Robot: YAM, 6 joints.
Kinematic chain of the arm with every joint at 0, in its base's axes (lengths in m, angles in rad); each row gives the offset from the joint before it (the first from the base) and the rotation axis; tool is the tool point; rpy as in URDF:
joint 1: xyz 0 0 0.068 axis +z
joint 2: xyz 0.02 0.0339 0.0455 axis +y
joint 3: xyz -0.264 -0.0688 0 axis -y
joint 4: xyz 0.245 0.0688 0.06 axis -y
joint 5: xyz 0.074 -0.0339 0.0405 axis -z
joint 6: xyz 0.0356 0 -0.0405 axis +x
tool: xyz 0 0 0 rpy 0 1.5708 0
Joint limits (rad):
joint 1: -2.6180..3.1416
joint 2: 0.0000..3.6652
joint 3: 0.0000..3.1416
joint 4: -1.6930..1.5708
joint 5: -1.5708..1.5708
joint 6: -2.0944..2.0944
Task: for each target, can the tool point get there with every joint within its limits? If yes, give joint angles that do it. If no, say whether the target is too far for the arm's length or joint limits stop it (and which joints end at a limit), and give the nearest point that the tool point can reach.
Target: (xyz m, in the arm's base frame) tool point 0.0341 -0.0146 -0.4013
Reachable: no: joint limits stop it (at a limit: joint 2) | nearest point 0.0677 -0.0290 -0.3352 | short by 0.076 m
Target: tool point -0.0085 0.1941 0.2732
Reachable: yes | joints 1.7214 0.9268 0.7408 -0.4980 0.6200 1.6085
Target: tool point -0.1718 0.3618 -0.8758
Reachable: no: too far | nearest point -0.1337 0.2816 -0.3748 | short by 0.509 m
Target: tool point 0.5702 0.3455 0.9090
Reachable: no: too far | nearest point 0.3547 0.2149 0.5991 | short by 0.399 m
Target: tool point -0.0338 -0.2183 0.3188
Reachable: yes | joints -1.8744 1.0488 0.6051 0.7631 -1.1847 -1.1284
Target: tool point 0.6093 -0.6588 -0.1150
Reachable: no: too far | nearest point 0.4248 -0.4593 -0.0442 | short by 0.281 m
